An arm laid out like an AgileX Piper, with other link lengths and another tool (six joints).
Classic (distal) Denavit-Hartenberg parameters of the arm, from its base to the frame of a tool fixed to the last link. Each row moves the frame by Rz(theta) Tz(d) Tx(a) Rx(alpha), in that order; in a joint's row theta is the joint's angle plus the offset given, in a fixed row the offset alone. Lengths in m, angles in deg.
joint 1: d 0.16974; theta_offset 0; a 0; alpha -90
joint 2: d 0; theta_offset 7.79; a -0.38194; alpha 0
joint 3: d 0; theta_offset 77.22; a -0.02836; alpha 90
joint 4: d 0.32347; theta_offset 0; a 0; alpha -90
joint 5: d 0; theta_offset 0; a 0; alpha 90
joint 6: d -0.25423; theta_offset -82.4; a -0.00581; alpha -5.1
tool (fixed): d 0.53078; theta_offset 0; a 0; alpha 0
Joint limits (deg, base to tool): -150..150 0..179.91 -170..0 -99.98..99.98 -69.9..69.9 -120..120
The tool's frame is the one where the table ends.
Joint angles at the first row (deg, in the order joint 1, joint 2, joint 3, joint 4, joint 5, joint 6):
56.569 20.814 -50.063 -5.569 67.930 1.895
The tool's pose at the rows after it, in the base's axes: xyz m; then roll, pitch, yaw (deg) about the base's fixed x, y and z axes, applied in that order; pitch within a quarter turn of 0, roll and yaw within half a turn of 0:
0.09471 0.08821 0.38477 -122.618 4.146 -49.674
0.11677 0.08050 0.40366 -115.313 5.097 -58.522
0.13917 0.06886 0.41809 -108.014 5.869 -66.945
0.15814 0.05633 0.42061 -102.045 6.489 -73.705
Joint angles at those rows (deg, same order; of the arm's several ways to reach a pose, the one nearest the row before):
47.750 19.094 -49.414 -5.249 62.947 1.898
37.475 17.057 -47.692 -4.677 55.891 1.878
27.484 14.915 -44.541 -4.078 47.552 1.862
19.252 12.650 -39.854 -3.410 39.149 1.843

